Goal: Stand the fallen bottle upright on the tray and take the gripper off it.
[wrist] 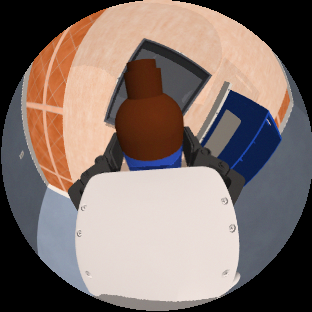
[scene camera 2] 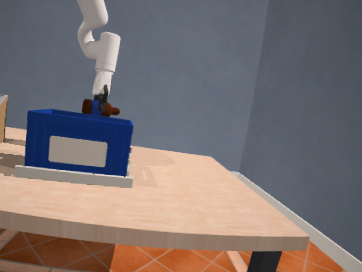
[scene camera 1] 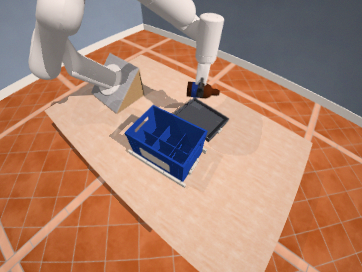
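Note:
The brown bottle with a blue label is held in the air, lying nearly level, its neck to the right in both scene views. My gripper is shut on the bottle around its label. In the wrist view the bottle's neck points away from the gripper. The dark grey tray lies on the table below the bottle, with a gap between them. The tray does not show in scene camera 2, where the crate stands in front.
A blue crate with compartments stands beside the tray. Pale strips run along its base. The arm's wedge-shaped mount stands at the back left of the wooden table.

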